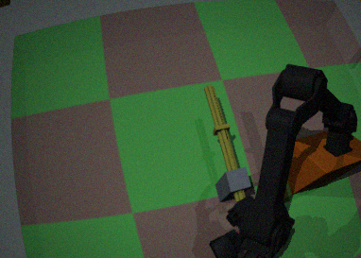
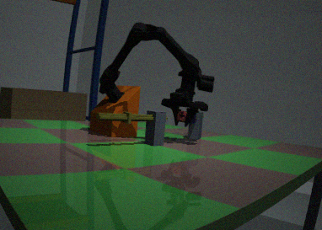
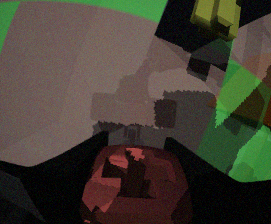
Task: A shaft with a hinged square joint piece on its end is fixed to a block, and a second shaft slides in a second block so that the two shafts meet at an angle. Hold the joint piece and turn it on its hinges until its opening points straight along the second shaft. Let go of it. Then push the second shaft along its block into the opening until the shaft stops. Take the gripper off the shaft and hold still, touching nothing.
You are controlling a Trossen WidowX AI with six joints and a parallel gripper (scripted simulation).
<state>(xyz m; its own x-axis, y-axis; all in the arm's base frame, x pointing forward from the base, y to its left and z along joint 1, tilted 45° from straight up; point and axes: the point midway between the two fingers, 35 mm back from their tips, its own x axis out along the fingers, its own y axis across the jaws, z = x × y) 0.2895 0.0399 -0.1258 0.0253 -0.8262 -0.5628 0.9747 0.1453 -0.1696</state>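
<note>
Right now my gripper tip is 40 mm below the square joint piece, 20 mm to the right of it and 10 mm past it.
</note>
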